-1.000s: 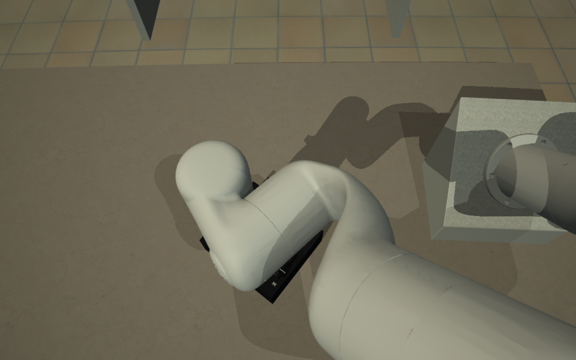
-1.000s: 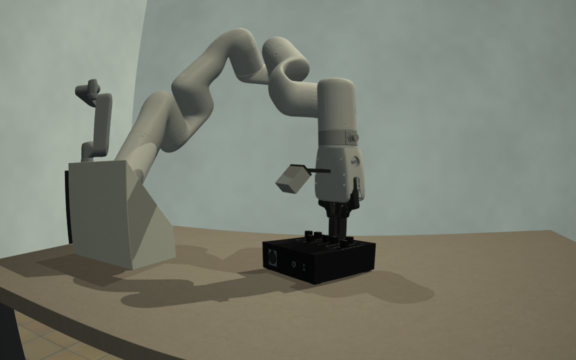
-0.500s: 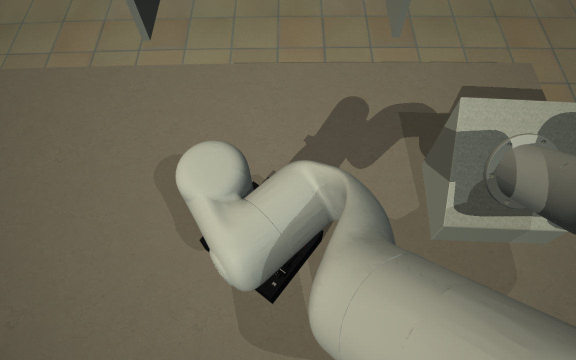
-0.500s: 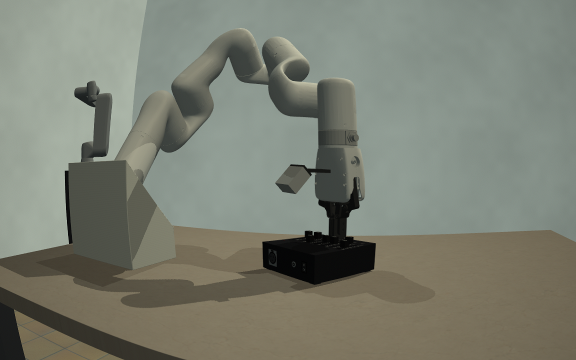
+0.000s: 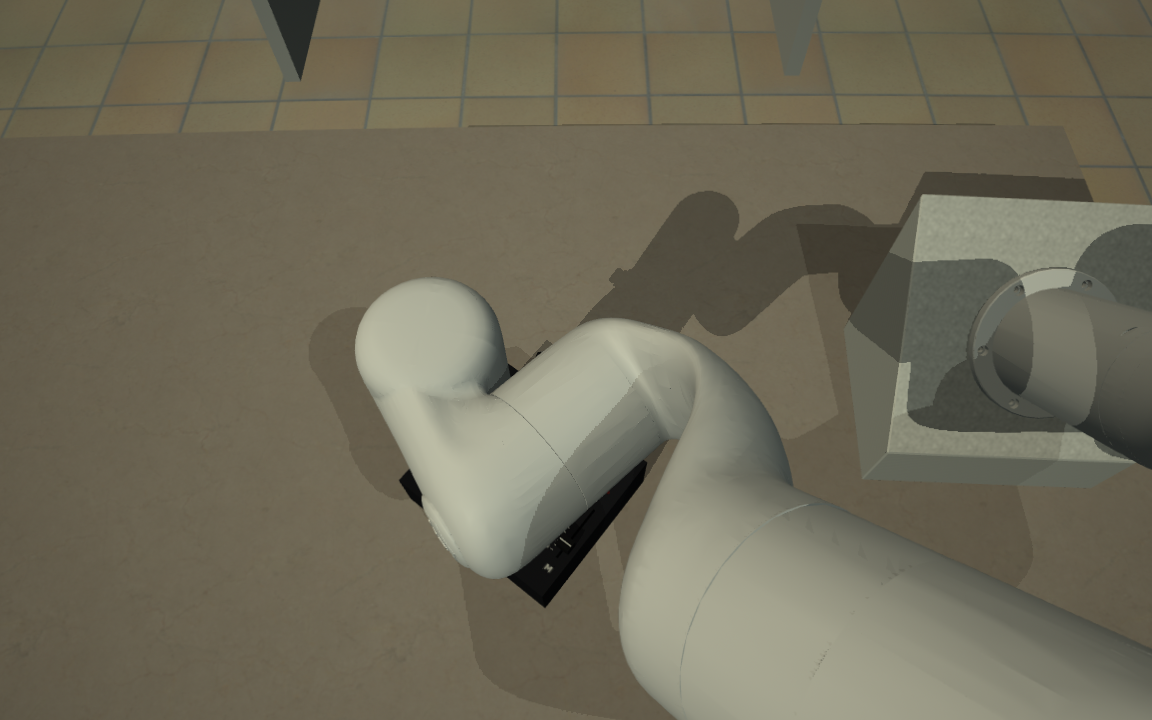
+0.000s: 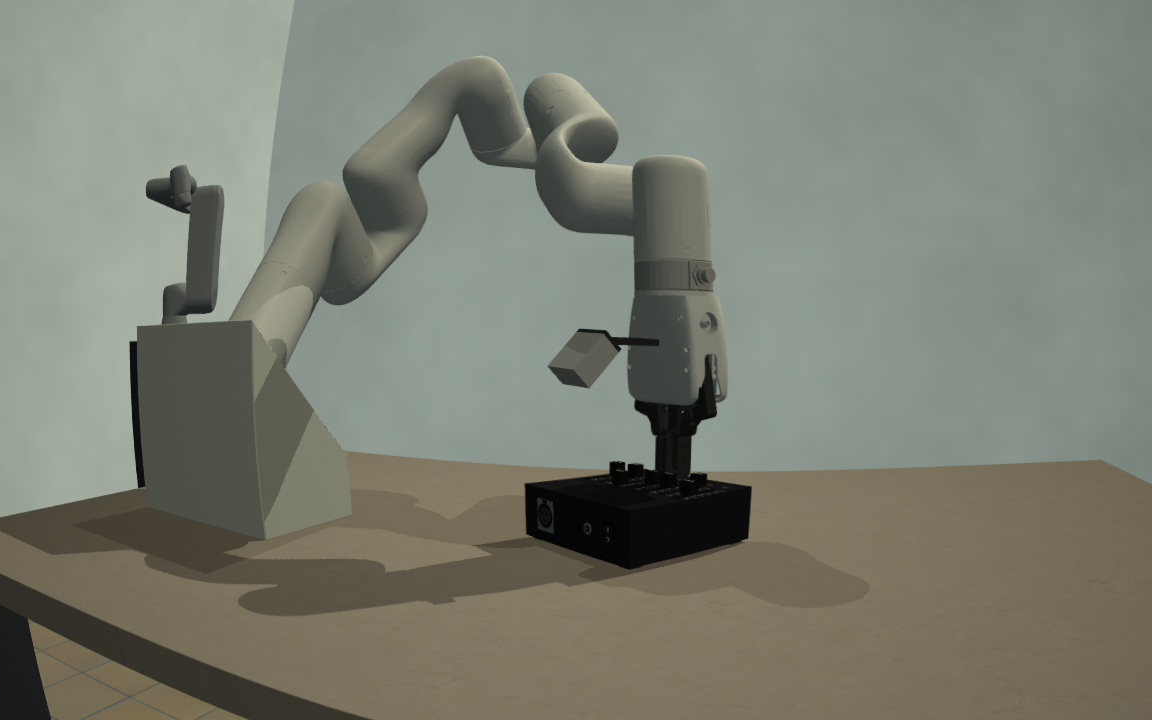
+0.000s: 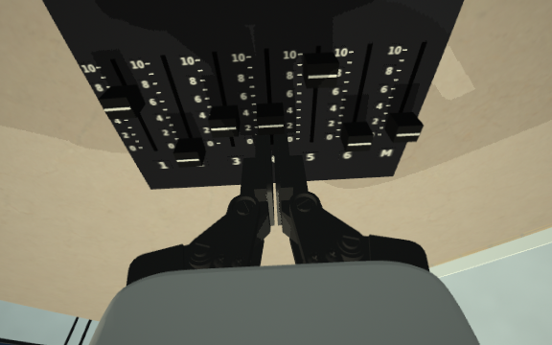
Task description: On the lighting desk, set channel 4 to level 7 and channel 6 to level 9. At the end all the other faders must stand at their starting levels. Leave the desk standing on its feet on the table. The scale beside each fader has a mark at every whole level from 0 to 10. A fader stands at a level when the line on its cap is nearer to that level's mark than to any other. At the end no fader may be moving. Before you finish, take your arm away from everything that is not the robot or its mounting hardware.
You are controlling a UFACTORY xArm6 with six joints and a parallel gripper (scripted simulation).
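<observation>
Right now the channel 3 cap is 30 mm to the right of my hand and 10 mm below it. Also, from my hand: channel 2 cap: 30 mm to the right, 30 mm ahead, 10 mm below; channel 4 cap: 20 mm to the right, 20 mm behind, 10 mm below; channel 6 cap: 40 mm behind, 20 mm to the left, 10 mm below.
</observation>
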